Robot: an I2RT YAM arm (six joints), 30 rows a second.
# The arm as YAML. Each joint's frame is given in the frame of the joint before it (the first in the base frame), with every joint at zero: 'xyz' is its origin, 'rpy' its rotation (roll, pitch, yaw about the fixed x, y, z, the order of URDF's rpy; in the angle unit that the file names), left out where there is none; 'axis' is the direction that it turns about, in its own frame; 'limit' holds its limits. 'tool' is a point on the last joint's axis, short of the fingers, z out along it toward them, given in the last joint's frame.
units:
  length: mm
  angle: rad
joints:
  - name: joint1
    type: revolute
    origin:
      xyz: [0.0, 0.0, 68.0]
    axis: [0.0, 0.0, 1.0]
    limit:
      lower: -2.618
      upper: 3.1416
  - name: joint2
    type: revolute
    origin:
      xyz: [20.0, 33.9, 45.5]
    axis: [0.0, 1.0, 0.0]
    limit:
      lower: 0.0
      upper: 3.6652
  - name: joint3
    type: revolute
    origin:
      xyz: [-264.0, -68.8, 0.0]
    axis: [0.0, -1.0, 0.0]
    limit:
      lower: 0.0
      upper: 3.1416
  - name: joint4
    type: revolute
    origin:
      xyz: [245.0, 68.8, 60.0]
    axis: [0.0, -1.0, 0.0]
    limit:
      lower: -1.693
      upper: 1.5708
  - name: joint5
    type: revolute
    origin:
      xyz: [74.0, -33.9, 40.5]
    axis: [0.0, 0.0, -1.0]
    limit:
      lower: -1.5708
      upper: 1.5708
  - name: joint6
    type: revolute
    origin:
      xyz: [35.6, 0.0, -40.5]
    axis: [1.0, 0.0, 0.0]
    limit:
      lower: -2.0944
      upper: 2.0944
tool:
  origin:
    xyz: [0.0, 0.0, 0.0]
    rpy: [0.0, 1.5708, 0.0]
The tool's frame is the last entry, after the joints.
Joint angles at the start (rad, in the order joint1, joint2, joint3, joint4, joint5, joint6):
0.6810 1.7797 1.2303 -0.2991 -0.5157 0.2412
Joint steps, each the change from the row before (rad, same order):
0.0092 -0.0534 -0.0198 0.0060 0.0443 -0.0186
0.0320 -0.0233 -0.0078 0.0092 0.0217 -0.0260
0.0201 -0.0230 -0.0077 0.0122 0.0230 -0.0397
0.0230 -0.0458 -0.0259 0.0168 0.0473 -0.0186
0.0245 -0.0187 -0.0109 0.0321 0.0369 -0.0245
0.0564 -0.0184 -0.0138 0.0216 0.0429 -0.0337
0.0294 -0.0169 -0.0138 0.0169 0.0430 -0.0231
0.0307 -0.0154 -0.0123 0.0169 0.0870 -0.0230
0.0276 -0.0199 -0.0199 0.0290 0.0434 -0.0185
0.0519 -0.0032 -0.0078 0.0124 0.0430 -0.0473
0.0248 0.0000 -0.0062 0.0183 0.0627 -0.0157
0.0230 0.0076 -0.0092 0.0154 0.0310 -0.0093
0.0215 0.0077 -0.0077 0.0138 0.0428 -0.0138
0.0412 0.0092 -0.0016 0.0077 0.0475 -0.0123
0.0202 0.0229 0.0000 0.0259 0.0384 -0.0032
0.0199 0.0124 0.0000 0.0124 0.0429 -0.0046
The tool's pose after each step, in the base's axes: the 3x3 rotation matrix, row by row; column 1 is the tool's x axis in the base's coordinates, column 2 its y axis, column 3 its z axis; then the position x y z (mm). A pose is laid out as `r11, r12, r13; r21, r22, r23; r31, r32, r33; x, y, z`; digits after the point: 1 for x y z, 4 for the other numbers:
-0.7228, -0.6659, 0.1851; -0.3417, 0.5771, 0.7418; -0.6007, 0.4729, -0.6446; 280.1, 252.2, 229.2
-0.6811, -0.7068, 0.1910; -0.3656, 0.5544, 0.7476; -0.6343, 0.4394, -0.6360; 270.1, 258.6, 235.4
-0.6305, -0.7478, 0.2080; -0.3853, 0.5342, 0.7524; -0.6738, 0.3943, -0.6250; 263.3, 261.6, 241.7
-0.5874, -0.7707, 0.2471; -0.3867, 0.5354, 0.7509; -0.7110, 0.3455, -0.6125; 252.7, 261.1, 250.1
-0.5367, -0.7970, 0.2770; -0.3895, 0.5253, 0.7566; -0.7485, 0.2981, -0.5923; 246.2, 265.3, 255.3
-0.4716, -0.8356, 0.2817; -0.4174, 0.4929, 0.7635; -0.7768, 0.2425, -0.5812; 230.2, 276.0, 258.5
-0.4285, -0.8507, 0.3043; -0.4278, 0.4877, 0.7610; -0.7958, 0.1960, -0.5729; 221.5, 279.6, 260.8
-0.3843, -0.8484, 0.3640; -0.4363, 0.5143, 0.7383; -0.8136, 0.1250, -0.5678; 213.9, 282.8, 263.0
-0.3416, -0.8548, 0.3907; -0.4360, 0.5124, 0.7398; -0.8326, 0.0824, -0.5477; 205.3, 285.0, 265.4
-0.2735, -0.8784, 0.3919; -0.4703, 0.4775, 0.7422; -0.8391, 0.0187, -0.5437; 191.2, 294.0, 264.8
-0.2435, -0.8687, 0.4313; -0.4776, 0.4945, 0.7262; -0.8442, -0.0291, -0.5353; 186.0, 297.9, 264.4
-0.2256, -0.8688, 0.4408; -0.4898, 0.4923, 0.7196; -0.8422, -0.0535, -0.5366; 180.5, 302.4, 260.2
-0.2049, -0.8632, 0.4615; -0.5043, 0.4972, 0.7060; -0.8389, -0.0881, -0.5372; 175.8, 306.3, 256.3
-0.1760, -0.8639, 0.4719; -0.5231, 0.4882, 0.6986; -0.8339, -0.1239, -0.5378; 165.2, 313.8, 253.5
-0.1631, -0.8558, 0.4910; -0.5281, 0.4961, 0.6892; -0.8334, -0.1469, -0.5328; 162.0, 320.5, 248.2
-0.1505, -0.8450, 0.5132; -0.5361, 0.5059, 0.6758; -0.8306, -0.1734, -0.5291; 157.9, 325.0, 245.3

